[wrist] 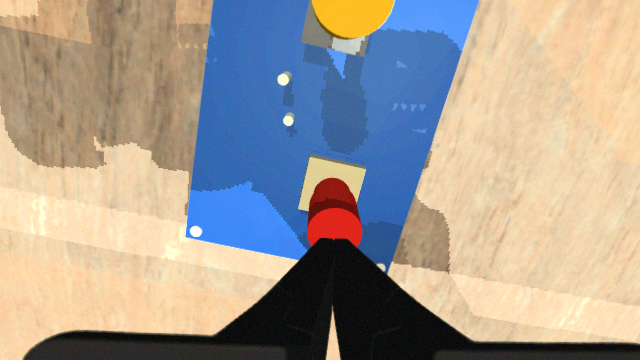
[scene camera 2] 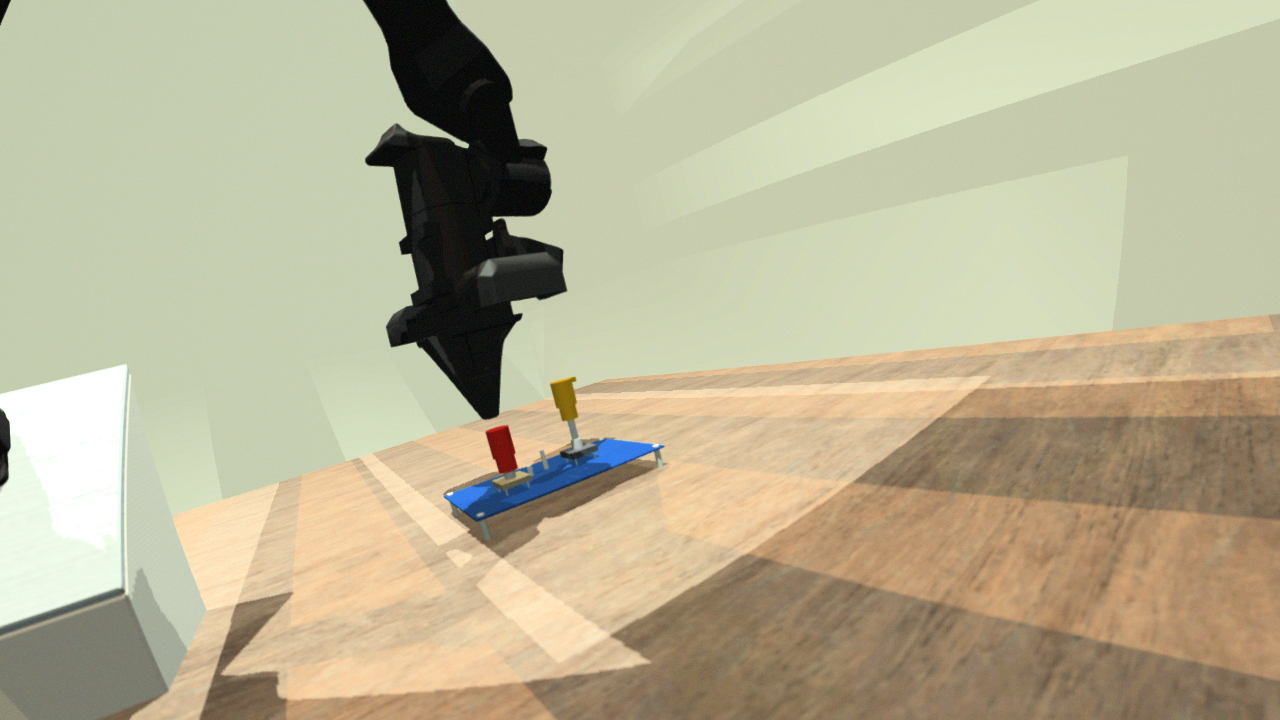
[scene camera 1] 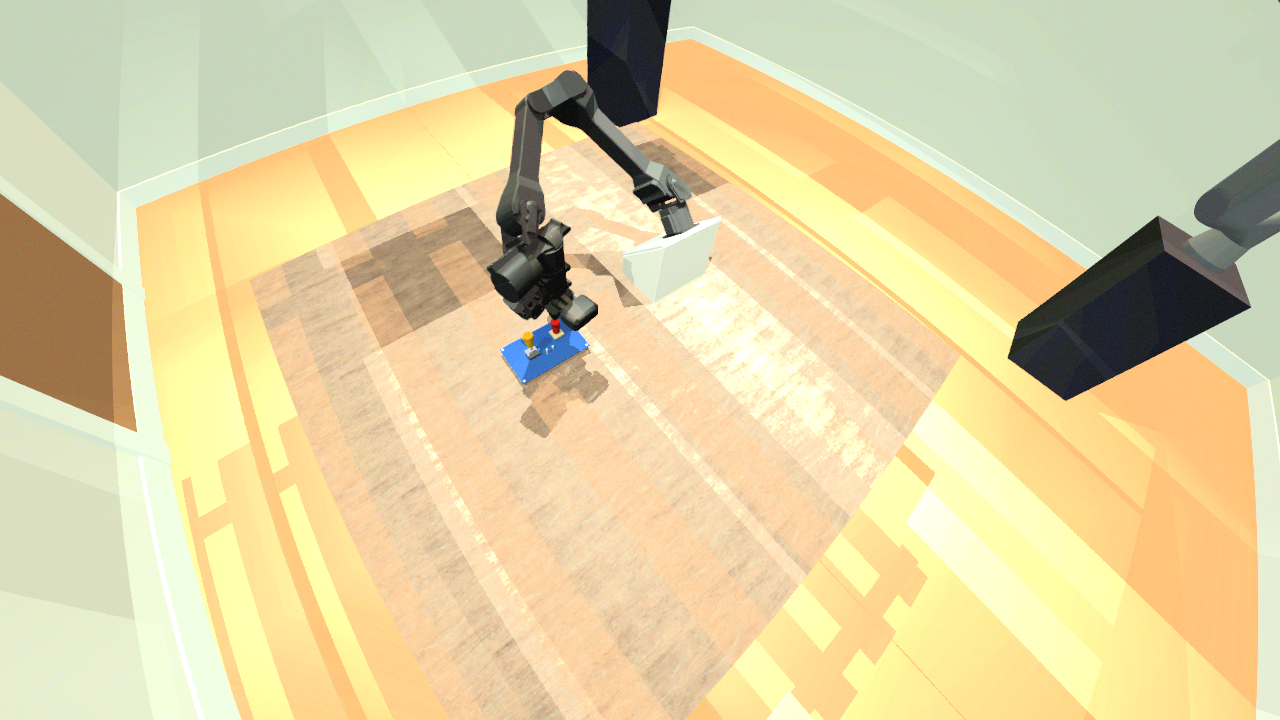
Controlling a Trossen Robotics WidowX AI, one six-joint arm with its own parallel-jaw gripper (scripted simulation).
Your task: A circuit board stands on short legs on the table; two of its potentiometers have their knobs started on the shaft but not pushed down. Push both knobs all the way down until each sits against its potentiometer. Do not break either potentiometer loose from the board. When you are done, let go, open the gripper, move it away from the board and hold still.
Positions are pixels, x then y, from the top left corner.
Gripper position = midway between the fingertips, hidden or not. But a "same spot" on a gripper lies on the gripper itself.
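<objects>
My gripper is visible in scene camera 2 (491, 418), and the wrist view and scene camera 1 show it as well. On my gripper, (wrist: 370, 308) and (scene camera 1: 544, 306) are one and the same spot.
</objects>
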